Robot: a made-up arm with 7 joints. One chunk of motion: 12 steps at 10 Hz.
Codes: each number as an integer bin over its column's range. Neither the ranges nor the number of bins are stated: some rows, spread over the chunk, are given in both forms.
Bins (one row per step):
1: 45 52 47 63 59 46
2: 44 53 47 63 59 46
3: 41 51 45 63 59 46
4: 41 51 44 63 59 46
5: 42 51 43 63 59 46
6: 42 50 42 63 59 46
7: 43 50 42 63 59 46
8: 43 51 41 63 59 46
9: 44 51 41 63 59 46
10: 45 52 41 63 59 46
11: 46 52 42 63 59 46
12: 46 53 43 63 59 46
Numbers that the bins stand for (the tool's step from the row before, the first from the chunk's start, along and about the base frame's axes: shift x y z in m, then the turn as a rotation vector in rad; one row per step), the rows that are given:
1: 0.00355 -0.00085 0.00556 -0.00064 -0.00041 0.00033
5: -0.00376 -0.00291 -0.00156 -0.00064 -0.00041 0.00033
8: -0.00132 -0.00291 -0.00511 -0.00064 -0.00041 0.00033
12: 0.00598 0.00121 -0.00156 -0.00064 -0.00041 0.00033
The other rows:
2: 0.00111 0.00121 0.00556 -0.00064 -0.00041 0.00033
3: -0.00619 -0.00291 0.00200 -0.00064 -0.00041 0.00033
4: -0.00619 -0.00291 0.00022 -0.00064 -0.00041 0.00033
6: -0.00376 -0.00497 -0.00333 -0.00064 -0.00041 0.00033
7: -0.00132 -0.00497 -0.00333 -0.00064 -0.00041 0.00033
9: 0.00111 -0.00291 -0.00511 -0.00064 -0.00041 0.00033
10: 0.00355 -0.00085 -0.00511 -0.00064 -0.00041 0.00033
11: 0.00598 -0.00085 -0.00333 -0.00064 -0.00041 0.00033

